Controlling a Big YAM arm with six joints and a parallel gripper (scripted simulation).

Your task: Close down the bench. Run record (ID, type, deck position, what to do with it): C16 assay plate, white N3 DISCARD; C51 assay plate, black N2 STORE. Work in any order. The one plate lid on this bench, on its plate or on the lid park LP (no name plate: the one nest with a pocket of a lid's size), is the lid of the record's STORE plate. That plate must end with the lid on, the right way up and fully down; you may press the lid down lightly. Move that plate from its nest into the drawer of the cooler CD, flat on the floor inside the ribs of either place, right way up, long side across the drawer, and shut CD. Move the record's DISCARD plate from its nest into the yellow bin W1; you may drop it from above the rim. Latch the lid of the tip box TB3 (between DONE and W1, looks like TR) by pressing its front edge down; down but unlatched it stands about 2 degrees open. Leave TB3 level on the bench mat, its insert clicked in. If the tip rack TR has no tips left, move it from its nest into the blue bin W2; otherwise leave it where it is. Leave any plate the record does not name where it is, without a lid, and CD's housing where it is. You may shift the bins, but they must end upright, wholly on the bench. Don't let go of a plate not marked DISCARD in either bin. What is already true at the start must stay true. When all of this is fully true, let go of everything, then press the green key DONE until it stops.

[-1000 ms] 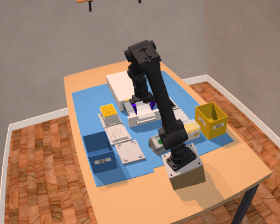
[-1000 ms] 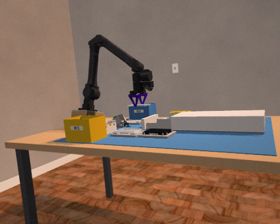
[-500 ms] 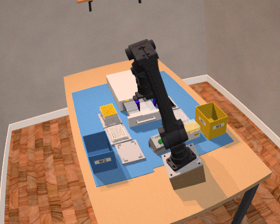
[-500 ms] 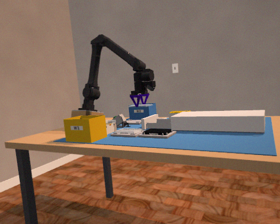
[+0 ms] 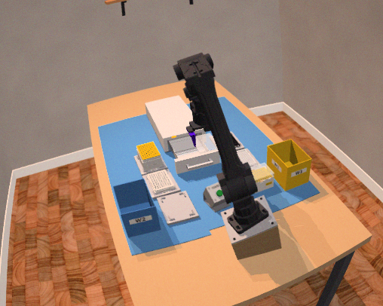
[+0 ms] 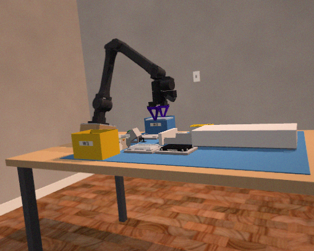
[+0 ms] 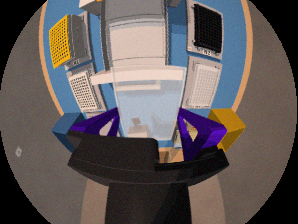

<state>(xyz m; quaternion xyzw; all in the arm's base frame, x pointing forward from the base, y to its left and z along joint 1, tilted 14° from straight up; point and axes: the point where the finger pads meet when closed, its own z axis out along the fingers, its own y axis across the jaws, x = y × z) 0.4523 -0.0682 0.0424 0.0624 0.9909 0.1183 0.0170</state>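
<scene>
The black plate is 180 mm to the right of my hand, 150 mm ahead of it and 120 mm below it. Also, from my hand: cooler drawer (150 mm ahead, 120 mm below, 10 mm to the left); plate lid (right at my hand); white assay plate (210 mm to the left, 120 mm below, 10 mm ahead).
</scene>
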